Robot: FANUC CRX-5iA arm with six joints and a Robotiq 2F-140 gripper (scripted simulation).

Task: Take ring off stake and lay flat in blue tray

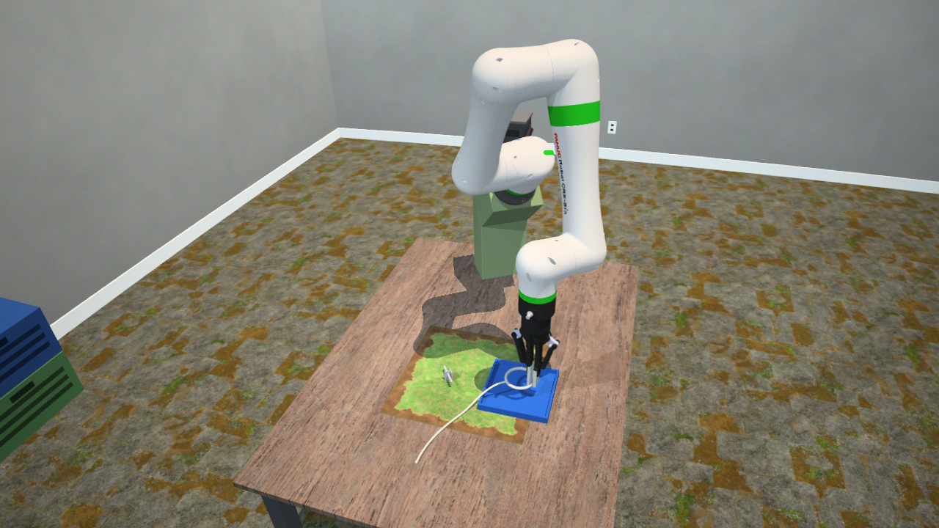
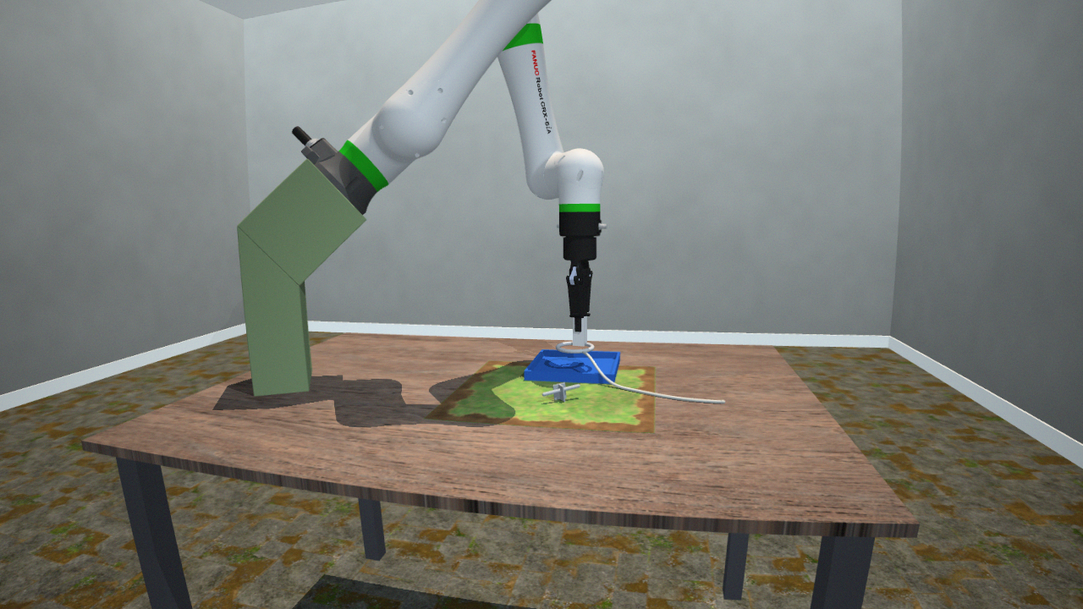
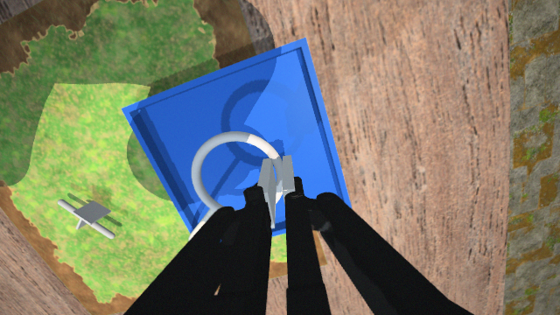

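My gripper is now 70 mm above the blue tray and 40 mm to the left of it. The rest, counted from my hand: mat: 190 mm to the right, 100 mm below, 10 mm ahead; then grey stake: 240 mm to the right, 70 mm below, 40 mm ahead; then white ring: 40 mm to the right, 30 mm below.
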